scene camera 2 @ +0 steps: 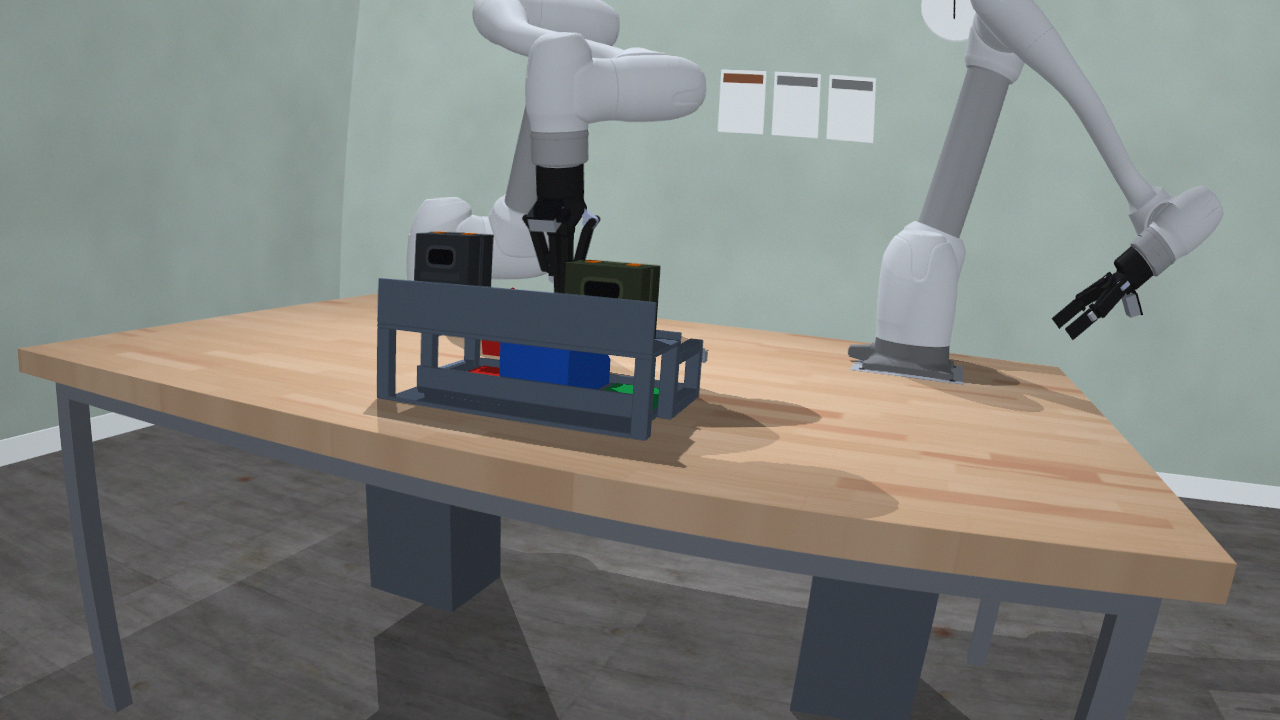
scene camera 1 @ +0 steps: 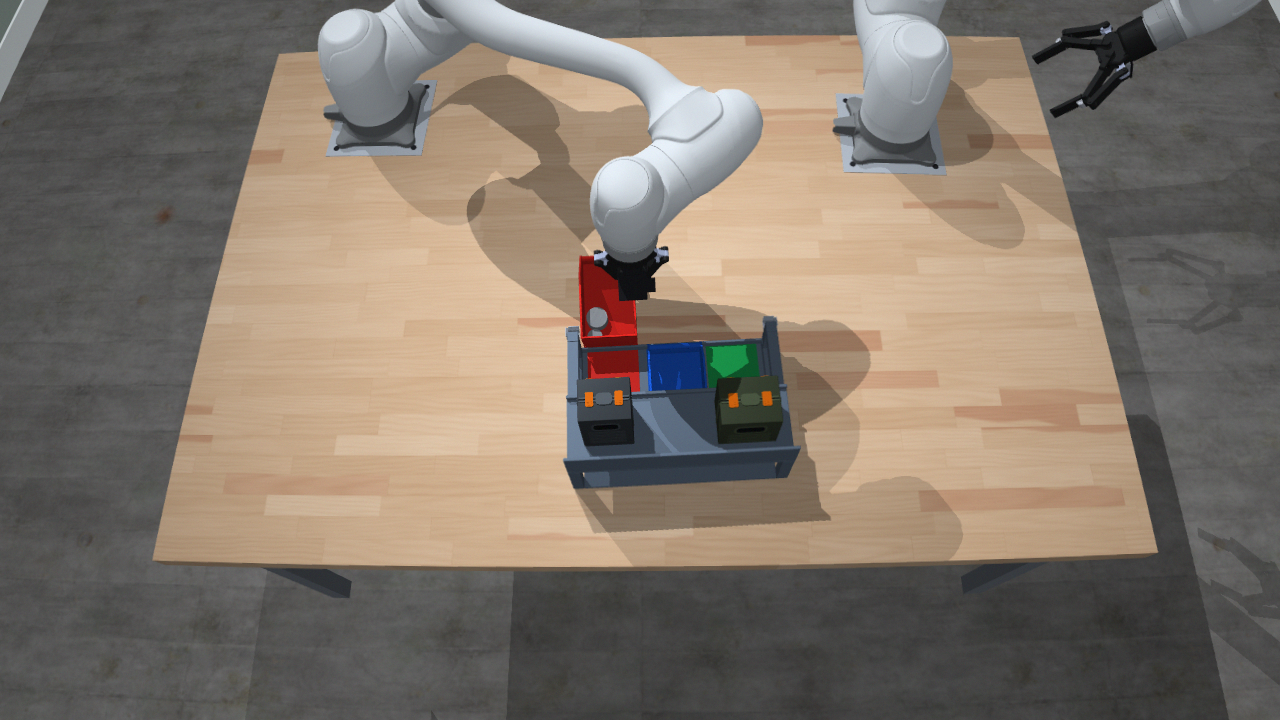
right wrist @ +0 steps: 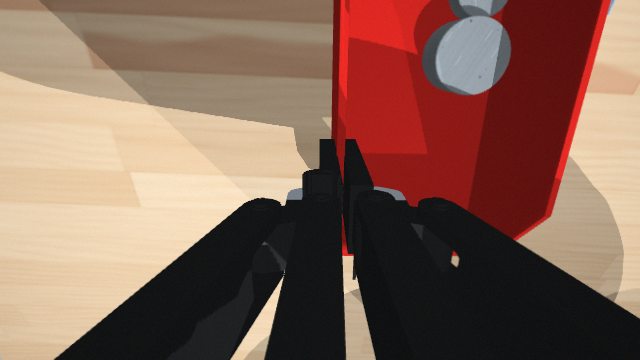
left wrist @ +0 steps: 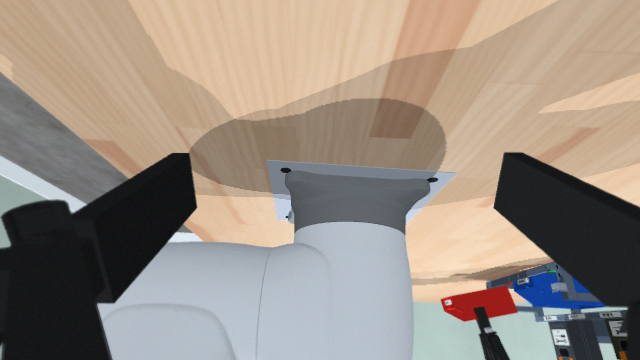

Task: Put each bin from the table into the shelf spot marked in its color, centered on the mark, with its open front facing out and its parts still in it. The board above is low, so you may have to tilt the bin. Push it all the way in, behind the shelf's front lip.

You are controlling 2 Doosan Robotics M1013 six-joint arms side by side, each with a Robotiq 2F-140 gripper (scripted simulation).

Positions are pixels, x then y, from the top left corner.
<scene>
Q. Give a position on a blue bin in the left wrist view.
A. At 537, 290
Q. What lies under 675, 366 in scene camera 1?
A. A blue bin.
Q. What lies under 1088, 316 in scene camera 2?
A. My left gripper.
</scene>
